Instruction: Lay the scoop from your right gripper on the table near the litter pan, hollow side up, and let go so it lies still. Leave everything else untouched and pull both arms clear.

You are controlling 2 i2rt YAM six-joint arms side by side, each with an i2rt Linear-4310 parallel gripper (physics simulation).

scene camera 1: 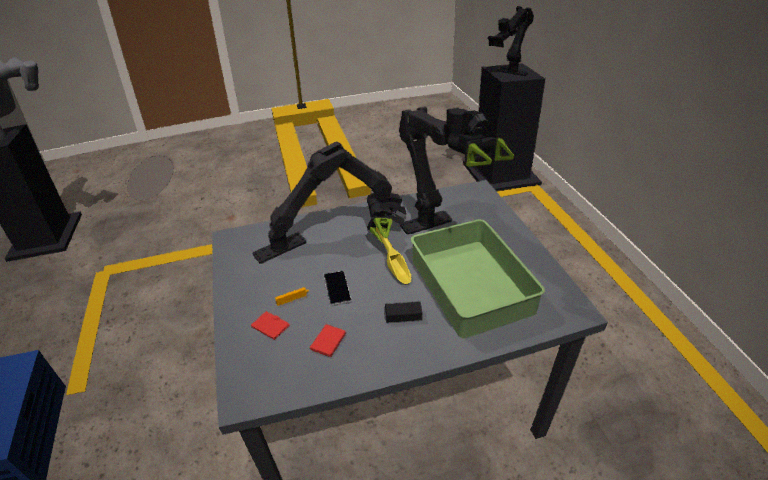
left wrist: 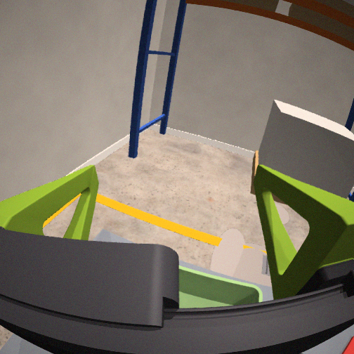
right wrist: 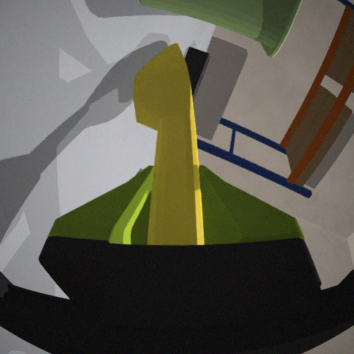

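Seen in the pictures: left gripper, fingertip midpoint: (scene camera 1: 502, 159); right gripper, fingertip midpoint: (scene camera 1: 384, 240); left arm's base at its link origin: (scene camera 1: 426, 223); right arm's base at its link origin: (scene camera 1: 279, 248).
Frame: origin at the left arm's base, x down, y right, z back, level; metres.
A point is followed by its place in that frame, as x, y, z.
Observation:
The yellow scoop (scene camera 1: 398, 268) {-0.008, 0.216, -0.200} (right wrist: 162, 95) is held by its handle in my right gripper (scene camera 1: 382, 227) {-0.071, 0.225, -0.108} (right wrist: 175, 174), which is shut on it. In scene camera 1 the scoop's bowl points toward the viewer with its hollow side up, just left of the green litter pan (scene camera 1: 439, 294) {-0.046, 0.172, -0.407} (left wrist: 220, 286) (right wrist: 230, 15). In the right wrist view the scoop's shadow lies apart from it on the table, so it seems held above the surface; the exact height is unclear. My left gripper (scene camera 1: 490, 151) {-0.460, -0.036, -0.373} (left wrist: 175, 173) is open and empty, raised high behind the pan.
On the grey table (scene camera 1: 271, 390) {0.000, 0.752, -0.498} lie a black block (scene camera 1: 403, 311) {-0.035, 0.302, -0.413} in front of the scoop, a dark phone (scene camera 1: 337, 286) {-0.008, 0.439, -0.191}, an orange piece (scene camera 1: 291, 296) {-0.020, 0.597, -0.181} and two red squares (scene camera 1: 270, 324) {-0.009, 0.691, -0.262} (scene camera 1: 327, 340) {-0.015, 0.549, -0.405} at the left. The pan's walls stand close beside the scoop.

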